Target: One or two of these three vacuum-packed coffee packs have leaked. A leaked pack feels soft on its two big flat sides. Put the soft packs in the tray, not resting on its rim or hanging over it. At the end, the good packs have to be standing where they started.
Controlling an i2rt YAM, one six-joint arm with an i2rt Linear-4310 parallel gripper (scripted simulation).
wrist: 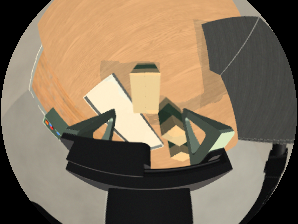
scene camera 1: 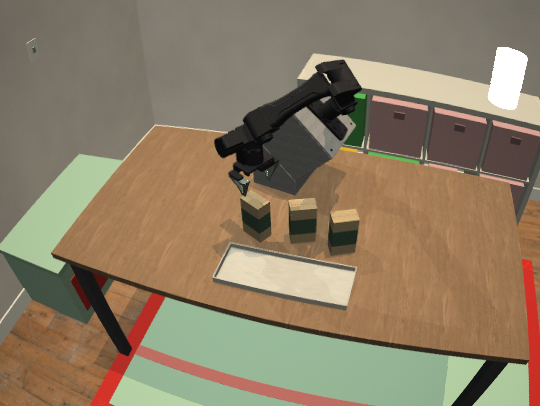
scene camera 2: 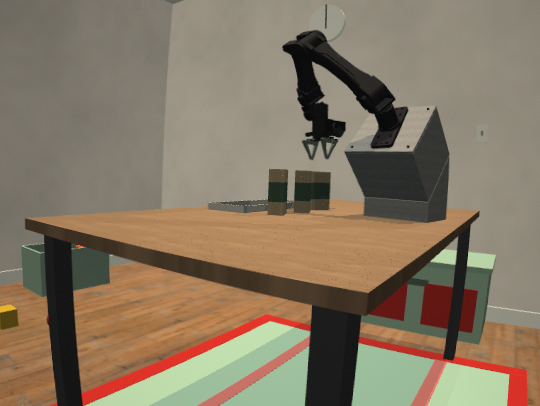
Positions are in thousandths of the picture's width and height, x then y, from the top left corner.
Labels:
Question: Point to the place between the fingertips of my gripper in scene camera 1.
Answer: At 475, 462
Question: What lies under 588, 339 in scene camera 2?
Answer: My gripper.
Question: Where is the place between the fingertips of my gripper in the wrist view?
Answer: At 502, 502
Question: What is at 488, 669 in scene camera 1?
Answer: A grey tray.

